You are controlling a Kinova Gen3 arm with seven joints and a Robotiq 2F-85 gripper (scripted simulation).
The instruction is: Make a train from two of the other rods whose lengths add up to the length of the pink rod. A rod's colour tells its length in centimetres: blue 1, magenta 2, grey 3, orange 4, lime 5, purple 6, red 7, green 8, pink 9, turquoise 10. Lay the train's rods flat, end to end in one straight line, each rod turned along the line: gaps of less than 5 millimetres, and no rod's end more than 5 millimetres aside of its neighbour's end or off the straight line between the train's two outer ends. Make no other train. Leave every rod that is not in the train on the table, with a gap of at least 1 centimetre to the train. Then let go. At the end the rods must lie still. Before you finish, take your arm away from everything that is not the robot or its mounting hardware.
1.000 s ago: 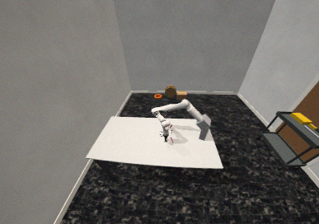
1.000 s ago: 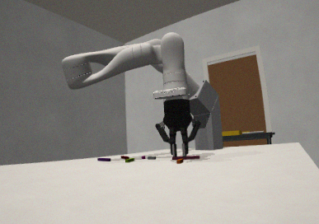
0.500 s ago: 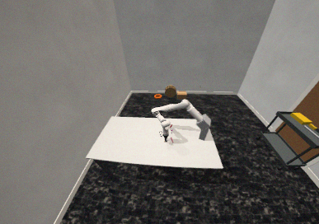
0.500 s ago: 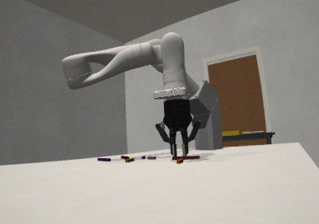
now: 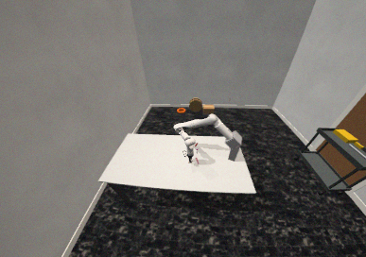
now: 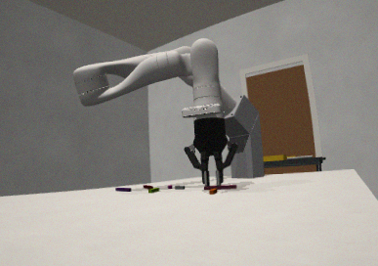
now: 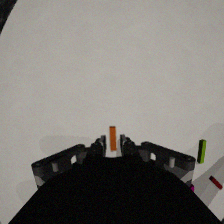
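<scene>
The orange rod is 3 cm below my hand. From my hand the other things lie so: pink rod 9 cm behind, 1 cm to the left, 3 cm below; then grey rod 14 cm behind, 11 cm to the right, 3 cm below; then lime rod 7 cm behind, 17 cm to the right, 3 cm below.
</scene>
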